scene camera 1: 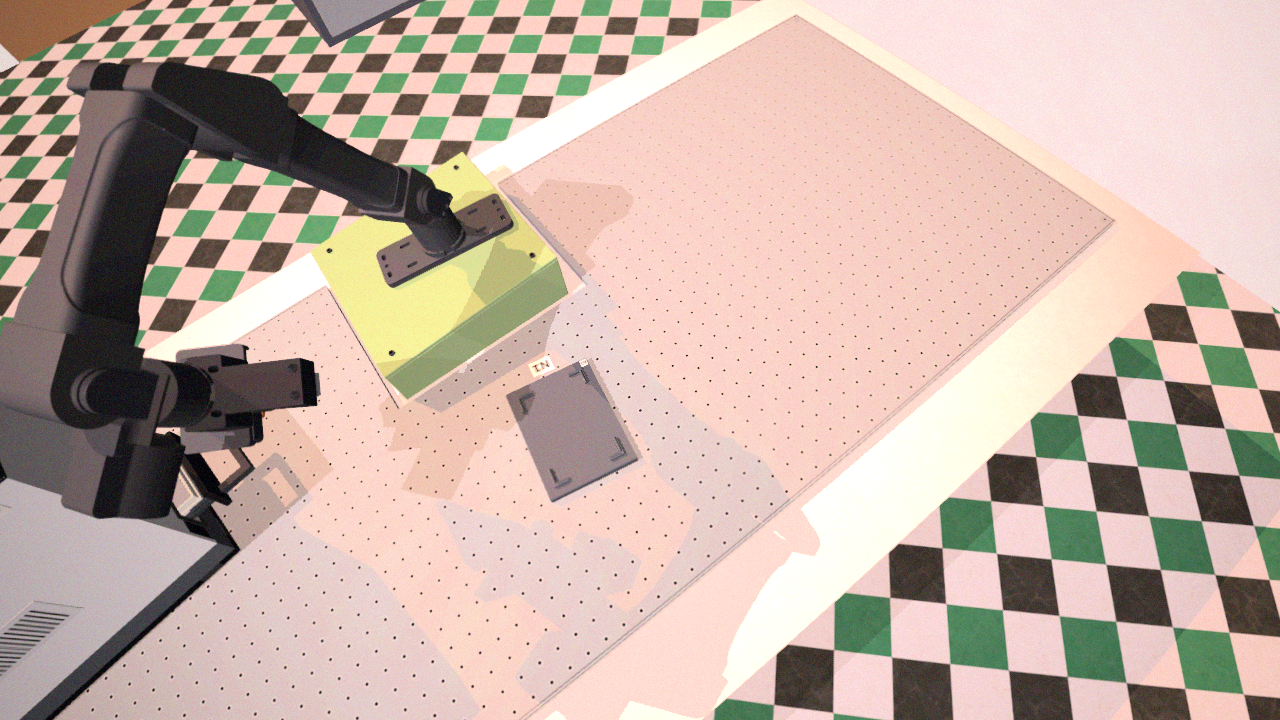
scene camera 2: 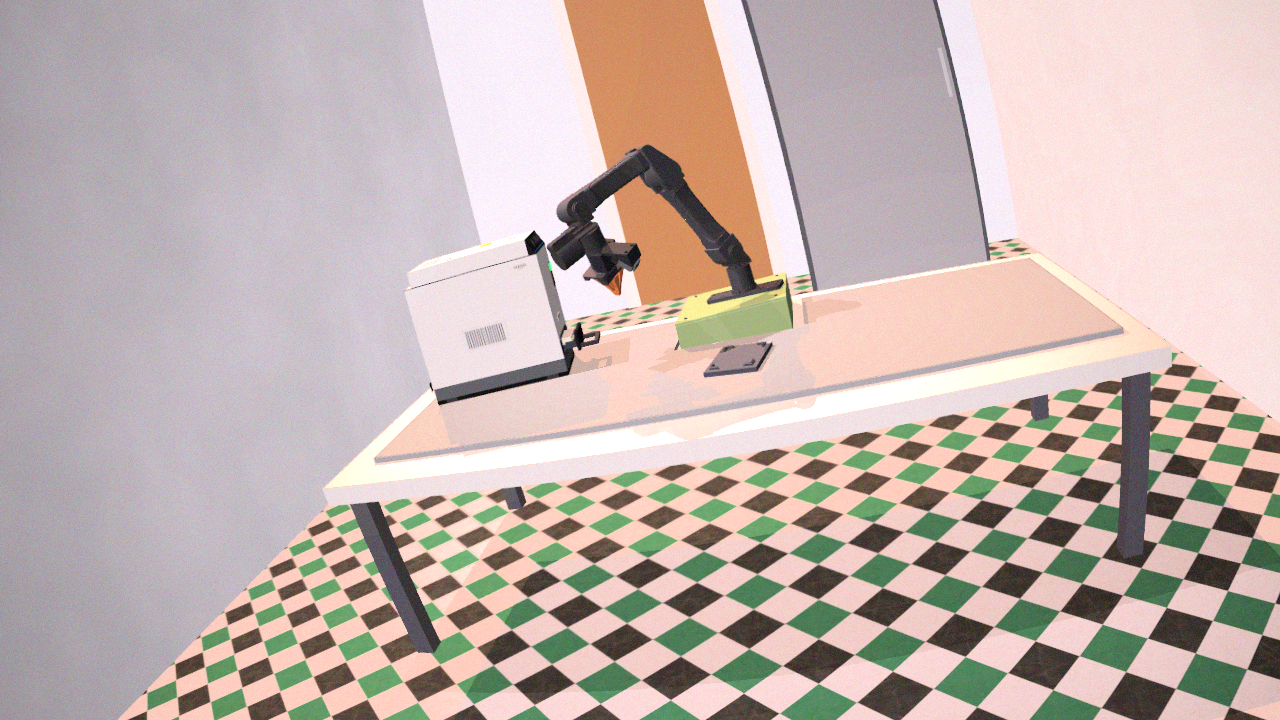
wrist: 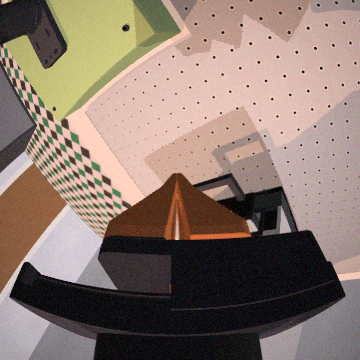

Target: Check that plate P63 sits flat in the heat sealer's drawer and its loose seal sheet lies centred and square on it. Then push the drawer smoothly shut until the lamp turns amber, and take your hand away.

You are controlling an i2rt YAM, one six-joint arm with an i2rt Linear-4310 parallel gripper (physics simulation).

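Seen in the pictures: gripper, between the fingertips: [scene camera 2: 618,294] [wrist: 176,180]; arm's base, origin of its link: [scene camera 1: 445,241] [scene camera 2: 745,293] [wrist: 35,12].
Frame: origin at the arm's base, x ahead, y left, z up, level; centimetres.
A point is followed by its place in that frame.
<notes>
The white heat sealer [scene camera 1: 53,546] @(x 28.9, y -45.7, z 14.4 cm) [scene camera 2: 487,313] @(x 32.4, y -55.3, z 13.0 cm) stands at the table's left end. Its black drawer handle [scene camera 1: 205,480] @(x 20.5, y -38.6, z 0.9 cm) [scene camera 2: 579,337] @(x 20.3, y -38.7, z 0.2 cm) [wrist: 236,187] @(x 20.8, y -35.9, z -1.2 cm) sticks out of the front, low down. How far the drawer stands out is hard to tell. Plate P63 and its seal sheet do not show in these views. A small green light [scene camera 2: 550,265] @(x 12.1, y -45.8, z 18.2 cm) shows at the sealer's front edge, partly behind the arm. My gripper [scene camera 2: 616,291] @(x 19.7, y -25.7, z 9.1 cm) [wrist: 176,180] @(x 19.7, y -25.7, z 9.1 cm) is shut and empty, its orange fingertips together. It hangs in the air above the handle, apart from it; its fingertips are hidden in scene camera 1.
The arm stands on a yellow-green block [scene camera 1: 429,295] @(x 7.7, y -5.1, z -0.3 cm) [scene camera 2: 733,320] @(x 14.2, y -0.6, z -2.7 cm) [wrist: 95,60] @(x 7.2, y -14.1, z -1.0 cm) at the table's back edge. A flat grey plate-like fixture [scene camera 1: 572,434] @(x 33.9, y 4.3, z -5.8 cm) [scene camera 2: 738,358] @(x 34.1, y 4.7, z -5.8 cm) with corner brackets lies in front of it, beside a small "IN" label [scene camera 1: 540,365] @(x 21.8, y 4.5, z -7.0 cm). The table [scene camera 2: 895,402] @(x 62.8, y 41.3, z -8.3 cm) carries a perforated mat [scene camera 1: 805,223] @(x 19.2, y 50.5, z -7.0 cm).
</notes>
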